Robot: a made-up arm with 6 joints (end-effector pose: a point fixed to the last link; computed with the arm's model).
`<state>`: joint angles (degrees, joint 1 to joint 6).
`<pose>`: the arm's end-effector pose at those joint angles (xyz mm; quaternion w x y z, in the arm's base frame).
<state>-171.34 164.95 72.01 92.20 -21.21 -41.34</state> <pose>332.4 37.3 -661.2 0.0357 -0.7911 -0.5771 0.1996</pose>
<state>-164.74 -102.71 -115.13 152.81 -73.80 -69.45</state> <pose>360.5 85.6 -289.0 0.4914 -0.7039 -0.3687 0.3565</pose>
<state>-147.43 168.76 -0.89 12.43 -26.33 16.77</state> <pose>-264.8 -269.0 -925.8 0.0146 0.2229 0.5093 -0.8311</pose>
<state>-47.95 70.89 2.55 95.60 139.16 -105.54</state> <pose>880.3 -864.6 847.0 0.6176 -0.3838 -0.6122 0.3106</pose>
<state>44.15 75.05 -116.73 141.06 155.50 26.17</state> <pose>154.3 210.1 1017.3 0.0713 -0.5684 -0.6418 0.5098</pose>
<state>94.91 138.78 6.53 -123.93 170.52 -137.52</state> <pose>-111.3 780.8 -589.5 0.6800 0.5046 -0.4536 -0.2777</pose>
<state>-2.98 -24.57 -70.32 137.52 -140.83 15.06</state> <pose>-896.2 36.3 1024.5 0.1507 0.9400 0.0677 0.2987</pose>
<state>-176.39 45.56 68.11 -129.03 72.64 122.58</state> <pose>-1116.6 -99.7 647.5 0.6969 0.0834 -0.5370 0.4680</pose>
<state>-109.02 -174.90 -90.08 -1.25 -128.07 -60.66</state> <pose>-105.4 -523.5 -314.9 0.6882 0.5485 0.1368 0.4547</pose>
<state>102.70 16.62 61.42 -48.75 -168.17 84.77</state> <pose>-252.4 682.5 1189.2 0.2476 -0.7255 0.3689 -0.5256</pose>
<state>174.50 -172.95 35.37 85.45 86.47 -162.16</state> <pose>491.3 -157.0 -801.2 0.4245 0.0159 0.0512 -0.9038</pose>
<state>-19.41 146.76 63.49 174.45 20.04 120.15</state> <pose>16.5 -2.9 -756.2 0.5696 -0.6571 0.2430 0.4299</pose>
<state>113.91 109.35 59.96 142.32 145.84 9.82</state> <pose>-392.2 725.9 -374.2 0.2044 -0.1094 -0.7262 -0.6472</pose>
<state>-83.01 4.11 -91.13 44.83 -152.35 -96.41</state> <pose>-27.0 518.5 1141.8 0.0542 -0.8486 0.4610 0.2538</pose>
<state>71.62 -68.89 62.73 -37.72 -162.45 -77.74</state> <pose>-327.3 -696.6 1210.1 0.2603 -0.6532 -0.1603 0.6928</pose>
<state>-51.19 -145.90 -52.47 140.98 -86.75 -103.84</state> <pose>-183.0 192.0 -779.2 0.0141 0.2023 -0.9474 0.2475</pose>
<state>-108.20 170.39 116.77 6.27 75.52 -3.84</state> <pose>225.7 413.1 -76.7 0.1650 0.6443 0.2549 0.7019</pose>
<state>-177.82 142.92 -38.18 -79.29 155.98 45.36</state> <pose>-996.5 -86.3 -351.2 0.4722 -0.7183 -0.4793 -0.1771</pose>
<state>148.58 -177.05 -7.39 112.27 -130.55 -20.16</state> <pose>-29.2 -1.8 -877.5 0.7424 -0.3265 -0.5126 -0.2819</pose>
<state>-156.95 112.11 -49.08 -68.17 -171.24 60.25</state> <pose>-1076.0 -540.8 367.4 0.5248 -0.8104 -0.2602 0.0083</pose>
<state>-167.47 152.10 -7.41 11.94 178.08 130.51</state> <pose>-628.5 -245.2 -691.5 0.3291 -0.5998 -0.5031 -0.5280</pose>
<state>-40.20 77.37 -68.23 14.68 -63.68 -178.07</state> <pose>562.2 -427.9 1198.4 0.5953 0.2758 -0.4464 0.6086</pose>
